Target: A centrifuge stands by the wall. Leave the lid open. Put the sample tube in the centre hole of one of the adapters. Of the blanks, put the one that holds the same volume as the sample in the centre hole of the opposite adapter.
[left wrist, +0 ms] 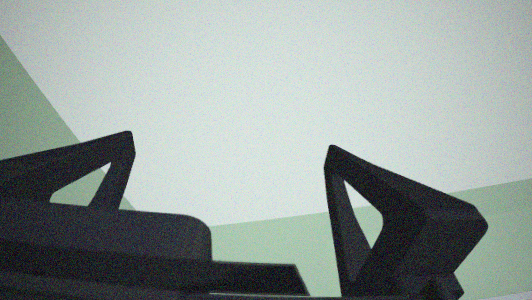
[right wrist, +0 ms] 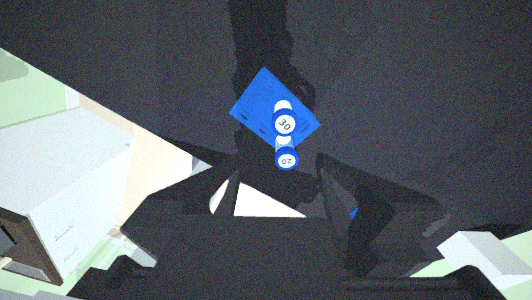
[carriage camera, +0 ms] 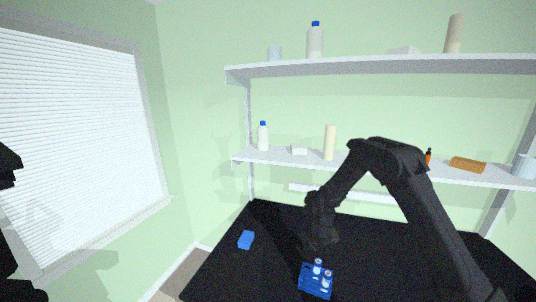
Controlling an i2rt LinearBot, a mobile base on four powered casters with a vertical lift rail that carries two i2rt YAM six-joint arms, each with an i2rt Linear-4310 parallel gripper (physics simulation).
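Frame: origin at the left arm's base, x ahead, y left, z up, level; metres.
Where they show: left gripper, fingertip midpoint: [left wrist: 230,149]; right gripper, fingertip midpoint: [right wrist: 278,158] [carriage camera: 318,251].
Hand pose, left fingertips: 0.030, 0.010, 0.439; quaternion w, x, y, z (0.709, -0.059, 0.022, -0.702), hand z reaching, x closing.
Each offset is from my left fingertips to the top centre of the thing, as dx, dy, dz. "spot": to the spot under its first point. Level surfaces: height alone.
A blue rack @(+0.320, -0.546, -0.699) [carriage camera: 315,290] [right wrist: 257,95] stands on the black table. It holds two upright clear tubes with blue caps. In the right wrist view the caps read 30 on one tube @(+0.338, -0.553, -0.638) [right wrist: 285,122] and 20 on the other tube @(+0.286, -0.574, -0.638) [right wrist: 286,160]. In the carriage view the numbers on the two tubes are too small to read. My right gripper [carriage camera: 319,246] [right wrist: 278,158] is open and empty, above the rack and apart from the tubes. My left gripper [left wrist: 230,149] is wide open and empty, raised away from the table. The centrifuge and its adapters do not show.
A blue block @(+0.554, -0.229, -0.719) [carriage camera: 246,240] lies on the black table @(dz -0.759) [carriage camera: 220,270], left of the rack. Above the table's back, a lower shelf @(dz -0.302) [carriage camera: 280,160] and an upper shelf [carriage camera: 380,66] carry bottles, boxes and cylinders. A window with blinds @(spot: +0.705, +0.746, -0.164) [carriage camera: 75,135] is at the left.
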